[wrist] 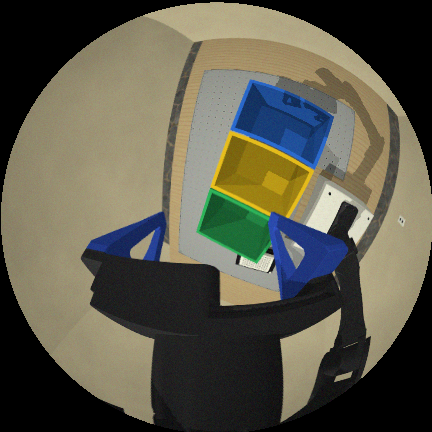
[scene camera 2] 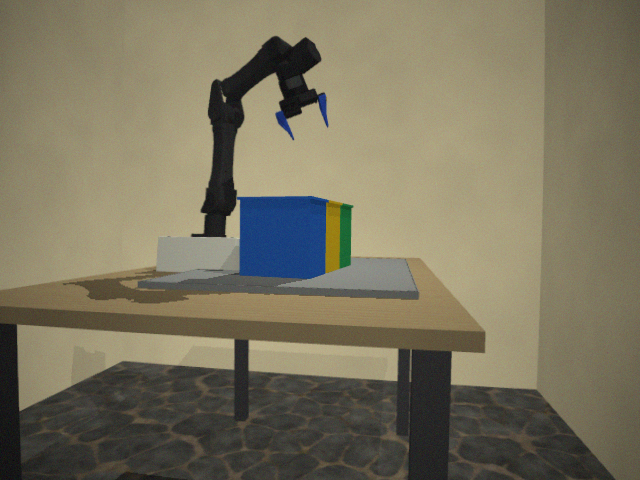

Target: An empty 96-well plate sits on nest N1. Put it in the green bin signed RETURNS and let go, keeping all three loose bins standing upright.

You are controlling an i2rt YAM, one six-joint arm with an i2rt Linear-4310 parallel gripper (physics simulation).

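Places are measured from the arm's base along level axes (x ahead, y left, z up), in metres.
Pixels of known places: gripper, fingertip midpoint: point(wrist: 216, 217) point(scene camera 2: 310, 133); arm's base, link origin: point(wrist: 336, 231) point(scene camera 2: 214, 240).
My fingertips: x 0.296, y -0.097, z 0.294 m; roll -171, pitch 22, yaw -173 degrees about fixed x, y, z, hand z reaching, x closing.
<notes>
For each thing: its top centre in the pictures, then the offset to it from my fingertips. Level surfaces: height alone.
- white 96-well plate, top centre: point(wrist: 255, 261) dx -0.072, dy +0.337, dz -0.337 m
- green bin, top centre: point(wrist: 235, 229) point(scene camera 2: 318, 204) dx +0.011, dy +0.123, dz -0.183 m
- yellow bin, top centre: point(wrist: 260, 177) point(scene camera 2: 303, 201) dx -0.017, dy -0.007, dz -0.183 m
- blue bin, top centre: point(wrist: 284, 117) point(scene camera 2: 284, 198) dx -0.045, dy -0.136, dz -0.183 m
- grey perforated board, surface height: dz -0.363 m
- wooden table, surface height: dz -0.376 m
The white 96-well plate point(wrist: 255, 263) sits on a black nest beside the green bin in the wrist view, partly hidden by the bin and a finger; it does not show in the scene view. The green bin point(scene camera 2: 345, 235) point(wrist: 232, 226) stands upright and looks empty. The yellow bin point(scene camera 2: 332, 237) point(wrist: 260, 175) stands upright between it and the blue bin point(scene camera 2: 281, 237) point(wrist: 267, 120), also upright. No sign is readable. My gripper point(scene camera 2: 310, 133) point(wrist: 216, 217) is open and empty, high above the bins, its fingers pointing down at a tilt.
The three bins stand in a close row on a grey perforated board point(scene camera 2: 382, 279) point(wrist: 195, 165), which lies on the wooden table point(scene camera 2: 444, 317) point(wrist: 225, 52). The white arm base point(scene camera 2: 193, 254) point(wrist: 320, 207) stands beside the row. The arm's shadow falls across the table and board.
</notes>
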